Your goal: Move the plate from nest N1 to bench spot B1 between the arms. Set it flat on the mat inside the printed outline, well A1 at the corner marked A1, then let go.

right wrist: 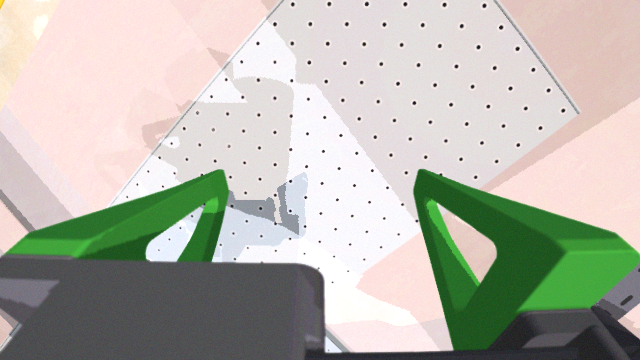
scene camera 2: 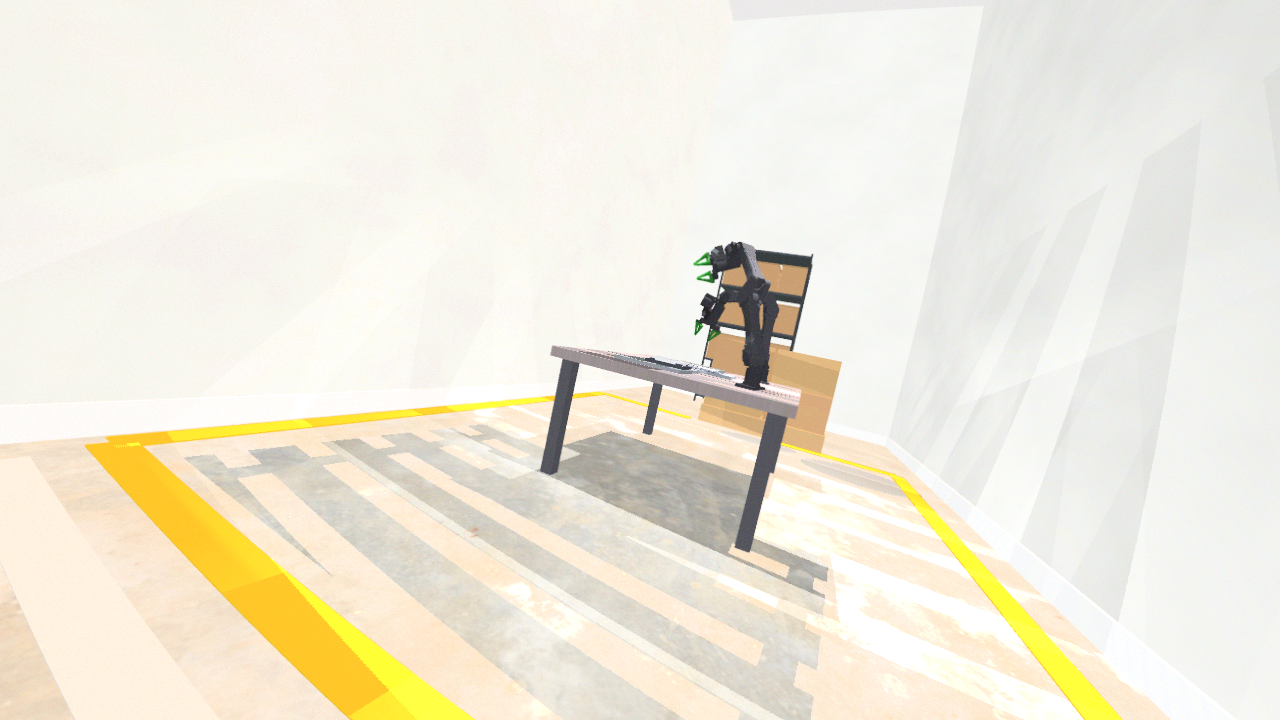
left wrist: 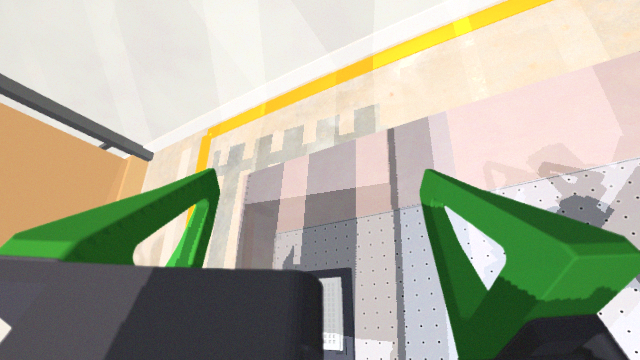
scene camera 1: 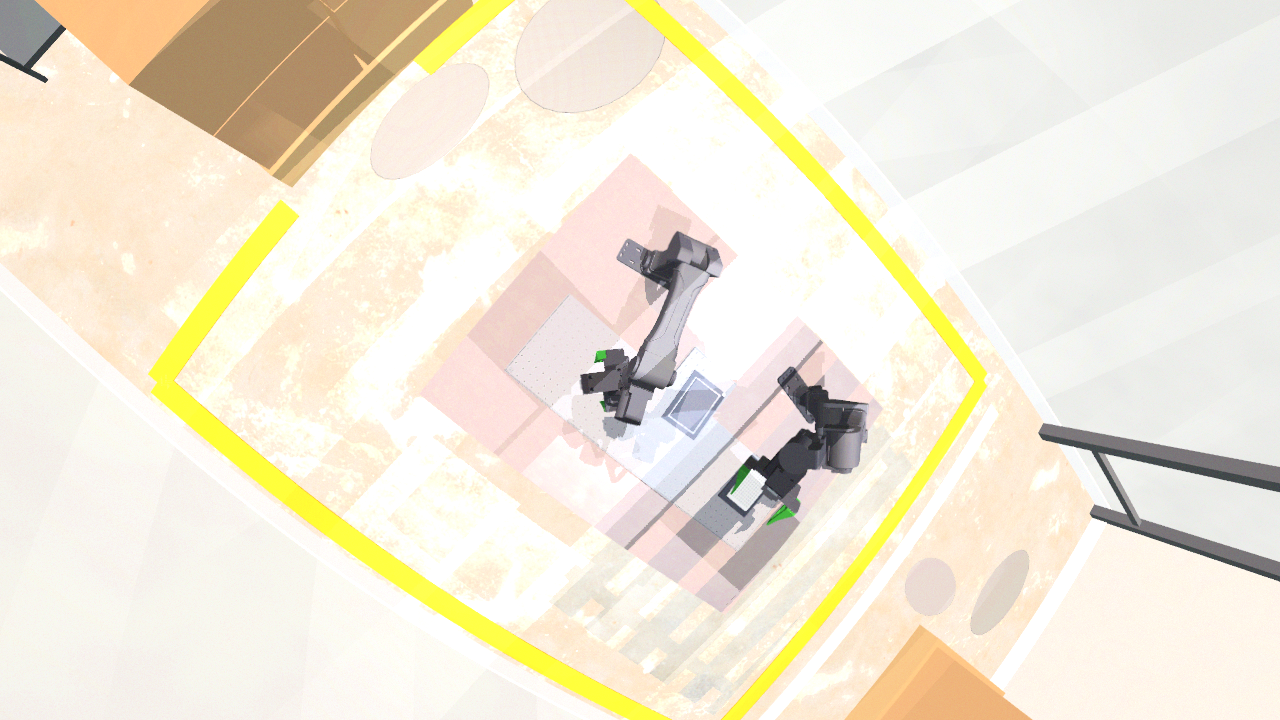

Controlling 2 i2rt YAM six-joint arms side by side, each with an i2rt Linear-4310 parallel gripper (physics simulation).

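Places are measured from the left arm's base along level axes (x ahead, y left, z up), in metres.
Pixels of known places: left gripper, between the fingertips: (scene camera 2: 694,271) (left wrist: 319,180) (scene camera 1: 749,508); right gripper, between the fingertips: (right wrist: 320,180) (scene camera 2: 701,338); left arm's base, origin of its link: (scene camera 2: 750,387) (scene camera 1: 800,395); right arm's base, origin of its link: (scene camera 2: 760,382) (scene camera 1: 651,266).
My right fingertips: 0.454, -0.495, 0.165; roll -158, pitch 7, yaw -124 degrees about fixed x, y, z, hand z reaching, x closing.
Ahead of a thing's pixels: the offset from my right fingertips to its middle, as dx, dy, dz. Level surfaces: height alone.
The white plate @[-0.131, +0.584, -0.133] (scene camera 1: 745,490) (left wrist: 333,311) lies in the dark frame of nest N1 @[-0.131, +0.584, -0.143] (left wrist: 349,295), at the lower right of the table in scene camera 1. The left wrist's housing hides part of both in its view. The mat of B1 @[-0.166, +0.266, -0.151] (scene camera 1: 693,404), with a white printed outline, lies between the arms; its A1 mark is too small to read. My left gripper (scene camera 1: 760,497) (scene camera 2: 698,269) (left wrist: 319,180) is open and empty, high above the table near the plate. My right gripper (scene camera 1: 601,380) (scene camera 2: 705,335) (right wrist: 320,180) is open and empty above the perforated board.
The perforated board @[dz -0.152] (scene camera 1: 559,344) (left wrist: 375,265) (right wrist: 400,65) lies on the table (scene camera 1: 626,205) (scene camera 2: 680,380) under the nest and mat. The right arm's forearm passes close to the mat in scene camera 1. A shelf rack and brown boxes stand beyond the table in scene camera 2.
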